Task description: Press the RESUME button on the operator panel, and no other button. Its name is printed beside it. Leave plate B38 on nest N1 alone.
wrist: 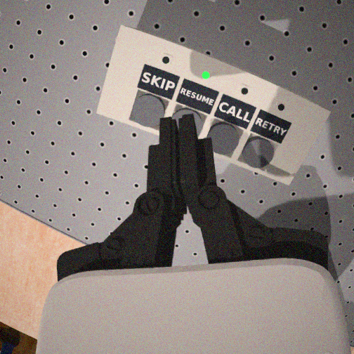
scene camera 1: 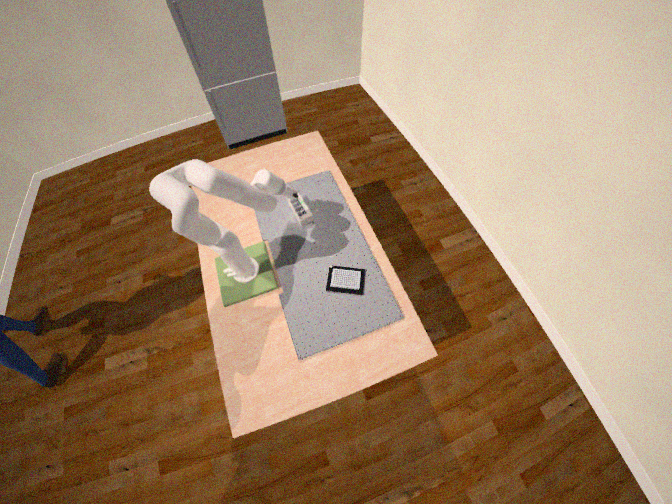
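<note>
The operator panel (scene camera 1: pixel 306 218) (wrist: pixel 308 120) is a pale box on the grey perforated board. In the wrist view its round grey buttons stand in a row below the labels SKIP, RESUME, CALL and RETRY. A green light (wrist: pixel 205 75) is lit above the RESUME label (wrist: pixel 197 95). The RESUME button (wrist: pixel 189 112) is partly hidden by my fingertips. My gripper (wrist: pixel 181 134) is shut and empty, its tips over that button in the wrist view; I cannot tell whether they touch it. A black-framed white plate (scene camera 1: pixel 345 278) lies on the board; its name and nest label are not readable.
The grey perforated board (scene camera 1: pixel 347 330) lies on the pale table (scene camera 1: pixel 260 396). The arm's base stands on a green mat (scene camera 1: pixel 234 295) beside the board. A grey cabinet (scene camera 1: pixel 246 108) stands behind the table. A person's blue-clad legs (scene camera 1: pixel 21 358) show at the left edge.
</note>
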